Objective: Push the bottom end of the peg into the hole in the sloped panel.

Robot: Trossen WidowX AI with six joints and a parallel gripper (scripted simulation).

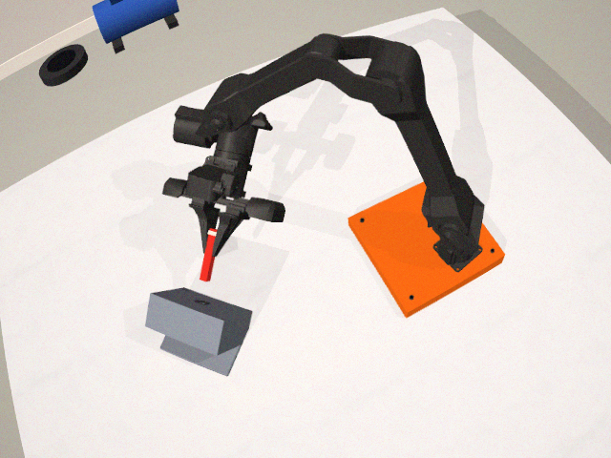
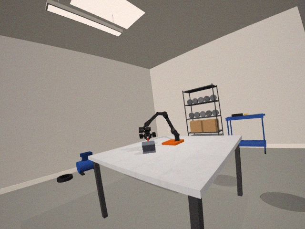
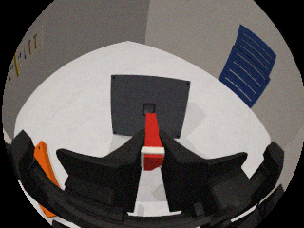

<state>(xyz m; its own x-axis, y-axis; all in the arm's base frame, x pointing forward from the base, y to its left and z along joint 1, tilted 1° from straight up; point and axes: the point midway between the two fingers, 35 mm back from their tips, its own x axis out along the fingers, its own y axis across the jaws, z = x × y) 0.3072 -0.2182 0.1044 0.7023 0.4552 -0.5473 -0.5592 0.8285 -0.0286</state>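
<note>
Now: the grey panel block 70 mm ahead of my gripper tip, 50 mm to the left of it and 60 mm below it. Also, from my gripper tip: red peg: 10 mm behind, 10 mm to the right, 10 mm above.
</note>
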